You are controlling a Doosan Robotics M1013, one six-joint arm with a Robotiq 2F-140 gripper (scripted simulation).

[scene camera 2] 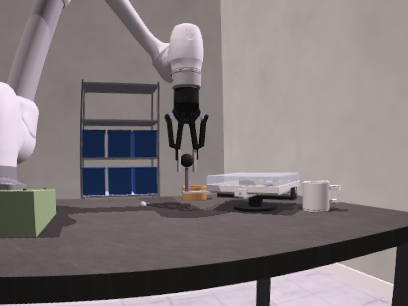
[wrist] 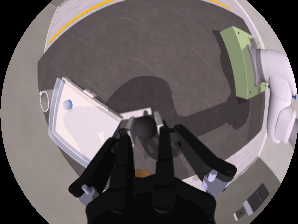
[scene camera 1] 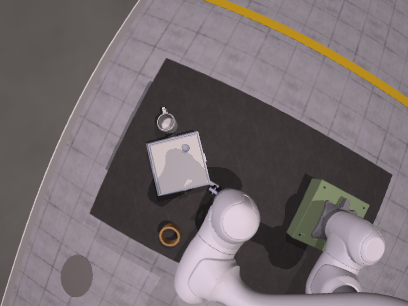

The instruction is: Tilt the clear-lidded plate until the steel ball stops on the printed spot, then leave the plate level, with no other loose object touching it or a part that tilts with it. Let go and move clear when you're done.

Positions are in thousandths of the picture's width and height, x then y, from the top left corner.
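From scene camera 1 I can see a clear-lidded plate (scene camera 1: 438,534). Scene camera 2 shows me the plate (scene camera 2: 575,600) too, along with my gripper (scene camera 2: 460,560) and a white mug (scene camera 2: 776,639). Through the wrist view I see my gripper (wrist: 488,538), and the plate (wrist: 267,556) is there as well.
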